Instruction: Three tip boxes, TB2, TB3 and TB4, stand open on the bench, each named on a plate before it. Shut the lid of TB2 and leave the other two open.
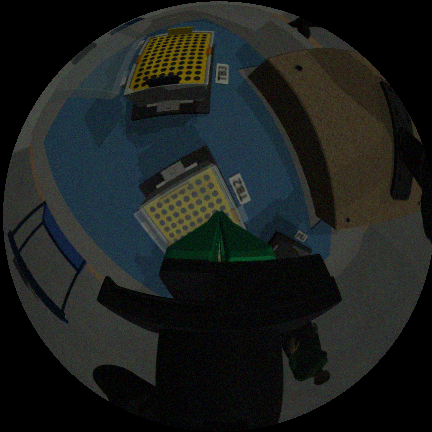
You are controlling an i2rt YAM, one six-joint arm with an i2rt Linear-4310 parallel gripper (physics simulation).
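Frame: origin at the arm's base, x back, y right, z up, level; centimetres.
Where they show: gripper, fingertip midpoint: (218,216).
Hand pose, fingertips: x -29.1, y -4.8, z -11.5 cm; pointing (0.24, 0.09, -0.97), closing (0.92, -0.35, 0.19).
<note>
Things, the pixels of their centre, and the offset from my fingertips. Level surfaces: height alone.
- Box TB2, body centre: (209,218) dx -1.1, dy -1.8, dz -3.9 cm
- Box TB3, body centre: (171,49) dx +2.3, dy +19.6, dz -1.3 cm
- Box TB4, body centre: (293,263) dx +10.7, dy -20.1, dz -4.5 cm
- blue mat's, its level: dz -7.8 cm
Box TB2 (182,207) is at the centre behind its plate (239,189). Its yellow rack looks pale through a clear lid that lies over the top; whether the lid is fully latched I cannot tell. Box TB3 (175,59) is at the upper left, its plate (222,73) beside it. Its rack shows bright yellow and uncovered, with its clear lid (104,75) swung out to the left. Box TB4 (291,244) shows in part as a dark base near its plate (300,236); its lid is hidden. My gripper (218,216) is shut and empty, its green fingers covering the near part of TB2.
A large brown block (345,130) stands at the right, with a dark bar (400,150) on it. A blue-framed holder (62,237) is at the left, beyond the blue mat's (80,170) edge. A figure in green (307,360) is at the lower right.
</note>
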